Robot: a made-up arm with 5 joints. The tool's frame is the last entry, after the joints. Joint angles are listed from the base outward. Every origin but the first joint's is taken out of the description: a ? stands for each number. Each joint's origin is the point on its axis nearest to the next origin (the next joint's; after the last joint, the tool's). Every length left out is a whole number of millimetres.
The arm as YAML. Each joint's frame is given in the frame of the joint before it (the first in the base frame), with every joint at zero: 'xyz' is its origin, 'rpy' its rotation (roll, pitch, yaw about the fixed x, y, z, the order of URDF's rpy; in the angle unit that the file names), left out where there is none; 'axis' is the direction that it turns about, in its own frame. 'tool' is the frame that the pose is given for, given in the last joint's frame.
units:
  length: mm
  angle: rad
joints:
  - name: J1
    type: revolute
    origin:
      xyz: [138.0, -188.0, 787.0]
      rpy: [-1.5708, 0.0, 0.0]
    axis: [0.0, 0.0, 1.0]
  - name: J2
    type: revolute
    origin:
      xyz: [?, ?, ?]
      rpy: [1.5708, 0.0, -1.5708]
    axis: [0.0, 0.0, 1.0]
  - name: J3
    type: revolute
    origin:
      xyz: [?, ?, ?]
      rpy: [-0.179, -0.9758, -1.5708]
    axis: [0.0, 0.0, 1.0]
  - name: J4
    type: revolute
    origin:
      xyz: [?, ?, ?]
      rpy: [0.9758, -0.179, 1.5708]
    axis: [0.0, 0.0, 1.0]
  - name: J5
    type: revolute
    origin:
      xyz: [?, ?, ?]
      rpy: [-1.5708, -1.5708, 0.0]
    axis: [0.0, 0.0, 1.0]
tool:
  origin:
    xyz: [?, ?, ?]
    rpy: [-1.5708, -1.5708, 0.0]
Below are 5 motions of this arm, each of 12 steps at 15 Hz.
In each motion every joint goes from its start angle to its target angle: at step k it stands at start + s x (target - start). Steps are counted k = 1, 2, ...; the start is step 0. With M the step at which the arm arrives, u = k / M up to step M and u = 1 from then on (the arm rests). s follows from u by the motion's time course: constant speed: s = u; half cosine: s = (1 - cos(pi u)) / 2; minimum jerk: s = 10 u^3 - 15 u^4 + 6 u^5.
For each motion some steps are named. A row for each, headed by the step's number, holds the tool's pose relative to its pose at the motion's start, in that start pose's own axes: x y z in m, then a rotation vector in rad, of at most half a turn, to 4 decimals.
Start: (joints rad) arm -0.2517 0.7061 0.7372 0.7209 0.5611
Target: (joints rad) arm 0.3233 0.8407 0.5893 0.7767 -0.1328
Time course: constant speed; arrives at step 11
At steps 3, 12:
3: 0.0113 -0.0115 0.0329 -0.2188 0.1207 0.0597
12: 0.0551 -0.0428 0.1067 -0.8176 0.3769 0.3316

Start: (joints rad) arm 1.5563 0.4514 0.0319 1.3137 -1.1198
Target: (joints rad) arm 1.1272 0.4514 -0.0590 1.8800 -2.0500
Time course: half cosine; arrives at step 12
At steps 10, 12:
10: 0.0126 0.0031 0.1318 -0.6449 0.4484 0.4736
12: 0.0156 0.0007 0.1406 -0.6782 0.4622 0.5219

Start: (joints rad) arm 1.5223 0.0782 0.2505 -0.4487 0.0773
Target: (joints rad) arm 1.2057 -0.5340 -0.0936 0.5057 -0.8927
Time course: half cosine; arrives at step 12
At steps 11, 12:
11: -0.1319 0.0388 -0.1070 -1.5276 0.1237 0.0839
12: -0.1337 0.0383 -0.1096 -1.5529 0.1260 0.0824

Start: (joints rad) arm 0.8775 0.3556 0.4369 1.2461 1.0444
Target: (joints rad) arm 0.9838 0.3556 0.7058 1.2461 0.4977
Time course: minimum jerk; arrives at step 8
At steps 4, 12:
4: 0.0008 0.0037 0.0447 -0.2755 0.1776 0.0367
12: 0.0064 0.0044 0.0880 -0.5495 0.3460 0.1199

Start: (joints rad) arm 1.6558 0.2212 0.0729 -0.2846 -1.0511
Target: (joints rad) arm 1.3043 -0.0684 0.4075 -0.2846 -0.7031
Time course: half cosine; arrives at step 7
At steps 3, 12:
3: -0.0093 -0.0045 0.0141 0.1073 -0.0314 -0.0268
12: -0.0274 -0.0125 0.0314 0.2742 -0.1072 -0.0297

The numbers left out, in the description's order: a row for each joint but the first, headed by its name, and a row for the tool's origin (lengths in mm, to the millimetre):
J2: 88.0 4.0 0.0
J3: 47.0 16.0 0.0
J4: 72.0 125.0 0.0
J5: -27.0 -168.0 0.0
tool: 46.0 36.0 0.0

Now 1 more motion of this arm.
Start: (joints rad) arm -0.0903 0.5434 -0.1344 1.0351 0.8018
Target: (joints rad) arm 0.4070 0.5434 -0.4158 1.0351 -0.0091
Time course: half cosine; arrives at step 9
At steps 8, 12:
8: 0.0313 -0.0849 -0.0260 -0.7796 -0.0586 0.3170
12: 0.0327 -0.0879 -0.0271 -0.8022 -0.0647 0.3265

